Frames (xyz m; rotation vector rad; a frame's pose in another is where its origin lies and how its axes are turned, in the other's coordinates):
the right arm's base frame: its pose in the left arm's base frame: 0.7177 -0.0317 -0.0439 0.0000 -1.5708 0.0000
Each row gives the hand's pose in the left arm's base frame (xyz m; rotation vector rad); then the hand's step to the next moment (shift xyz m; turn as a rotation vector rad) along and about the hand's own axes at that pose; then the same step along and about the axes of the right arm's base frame.
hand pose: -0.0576 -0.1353 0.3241 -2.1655 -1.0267 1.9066
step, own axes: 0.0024 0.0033 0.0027 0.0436 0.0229 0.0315
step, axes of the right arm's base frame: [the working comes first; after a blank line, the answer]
step, axes of the left arm's base frame: -0.0010 -0.0023 -0.0042 -0.0187 -0.0063 -0.0550

-0.0042 -0.0023 0.0010 -0.0550 -0.0063 0.0187
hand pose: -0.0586 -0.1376 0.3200 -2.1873 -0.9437 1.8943
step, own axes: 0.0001 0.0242 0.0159 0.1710 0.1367 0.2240
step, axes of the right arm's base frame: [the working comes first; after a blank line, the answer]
step, axes of the left arm's base frame: -0.0054 -0.0244 -0.0146 -0.1482 -0.0939 -0.2595

-0.0146 -0.0244 0.0054 -0.2595 -0.0939 0.1482
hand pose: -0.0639 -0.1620 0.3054 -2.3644 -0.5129 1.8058
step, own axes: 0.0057 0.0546 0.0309 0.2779 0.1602 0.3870
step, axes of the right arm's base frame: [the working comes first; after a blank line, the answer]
step, axes of the left arm's base frame: -0.0177 -0.0524 -0.0301 -0.2747 -0.0971 -0.4096

-0.0301 -0.0524 0.0177 -0.4096 -0.0971 0.2747
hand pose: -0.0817 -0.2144 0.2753 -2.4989 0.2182 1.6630
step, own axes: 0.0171 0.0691 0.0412 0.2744 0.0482 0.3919
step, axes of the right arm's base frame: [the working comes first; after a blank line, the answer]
step, axes of the left arm's base frame: -0.0440 -0.0608 -0.0336 -0.2589 0.0139 -0.4050

-0.0336 -0.0608 0.0440 -0.4049 0.0139 0.2589
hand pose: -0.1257 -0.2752 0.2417 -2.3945 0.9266 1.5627
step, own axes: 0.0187 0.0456 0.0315 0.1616 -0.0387 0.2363
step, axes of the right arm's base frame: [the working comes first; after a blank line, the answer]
step, axes of the left arm's base frame: -0.0451 -0.0309 -0.0208 -0.1193 0.0643 -0.2551

-0.0208 -0.0309 0.0451 -0.2551 0.0643 0.1193
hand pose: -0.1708 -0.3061 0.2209 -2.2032 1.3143 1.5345
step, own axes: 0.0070 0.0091 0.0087 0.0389 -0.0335 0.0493
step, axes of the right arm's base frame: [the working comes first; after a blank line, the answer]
step, axes of the left arm's base frame: -0.0119 -0.0046 -0.0067 -0.0060 0.0258 -0.0660

-0.0067 -0.0046 0.0119 -0.0660 0.0258 0.0060
